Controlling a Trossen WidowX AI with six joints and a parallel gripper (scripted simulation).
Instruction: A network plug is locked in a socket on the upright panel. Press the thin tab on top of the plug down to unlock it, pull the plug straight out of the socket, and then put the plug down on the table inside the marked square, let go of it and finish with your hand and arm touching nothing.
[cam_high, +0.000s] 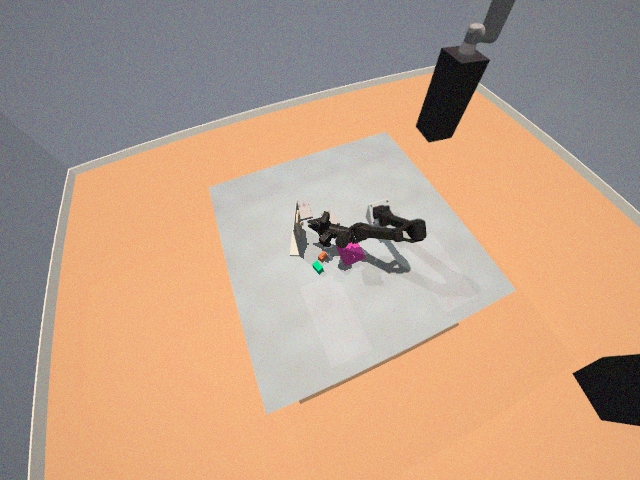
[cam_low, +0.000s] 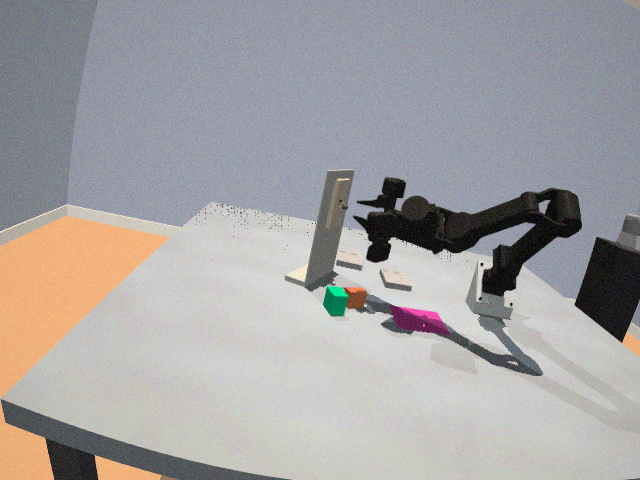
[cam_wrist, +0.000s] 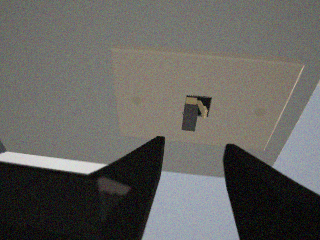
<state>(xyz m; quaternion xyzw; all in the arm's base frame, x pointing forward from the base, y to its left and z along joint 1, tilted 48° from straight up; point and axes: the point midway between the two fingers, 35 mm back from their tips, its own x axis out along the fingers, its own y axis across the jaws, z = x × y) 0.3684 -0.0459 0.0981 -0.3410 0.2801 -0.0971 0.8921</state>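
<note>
The network plug lies 4 cm ahead of my gripper tip and 1 cm to the right of it. Round my gripper tip: cream upright panel (7 cm below, 6 cm ahead, 2 cm to the right); brown cube (17 cm below, 11 cm to the left, 4 cm behind); green cube (16 cm to the left, 16 cm below).
</note>
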